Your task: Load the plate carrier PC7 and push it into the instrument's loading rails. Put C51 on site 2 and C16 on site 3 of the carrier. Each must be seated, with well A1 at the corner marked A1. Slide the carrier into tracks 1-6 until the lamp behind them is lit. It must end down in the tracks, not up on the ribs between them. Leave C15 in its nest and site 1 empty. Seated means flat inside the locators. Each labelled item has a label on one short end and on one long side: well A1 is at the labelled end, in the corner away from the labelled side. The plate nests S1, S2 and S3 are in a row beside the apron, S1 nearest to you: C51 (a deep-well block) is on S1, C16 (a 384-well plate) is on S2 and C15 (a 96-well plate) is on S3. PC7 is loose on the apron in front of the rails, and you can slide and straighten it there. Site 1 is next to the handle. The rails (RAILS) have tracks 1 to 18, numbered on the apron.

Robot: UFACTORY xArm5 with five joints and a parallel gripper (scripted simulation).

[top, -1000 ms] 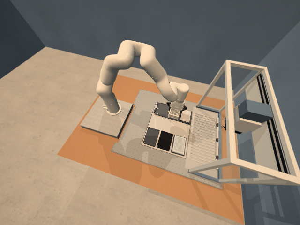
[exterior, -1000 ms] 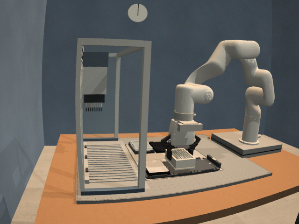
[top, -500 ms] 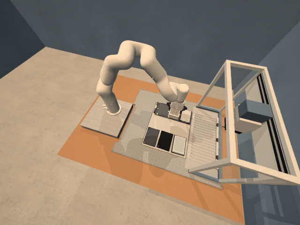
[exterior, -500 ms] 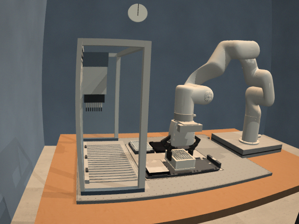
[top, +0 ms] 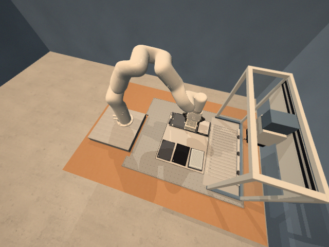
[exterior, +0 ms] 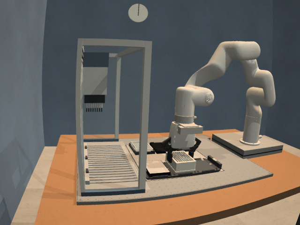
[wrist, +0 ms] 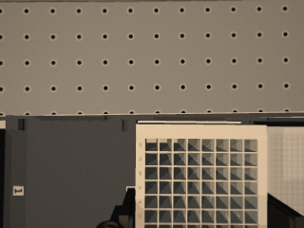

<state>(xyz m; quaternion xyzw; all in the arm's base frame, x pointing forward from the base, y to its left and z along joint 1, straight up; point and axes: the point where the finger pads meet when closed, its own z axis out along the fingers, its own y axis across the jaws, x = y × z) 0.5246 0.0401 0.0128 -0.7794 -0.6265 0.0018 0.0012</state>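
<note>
Now: the dark carrier PC7 4 cm below my hand and 1 cm behind it. The rest, counted from my hand: plate nest S1: 24 cm to the right, 18 cm behind, 5 cm below; then 96-well plate C15: 28 cm to the right, 4 cm ahead, 3 cm below; then plate nest S2: 26 cm to the right, 7 cm behind, 5 cm below.
</note>
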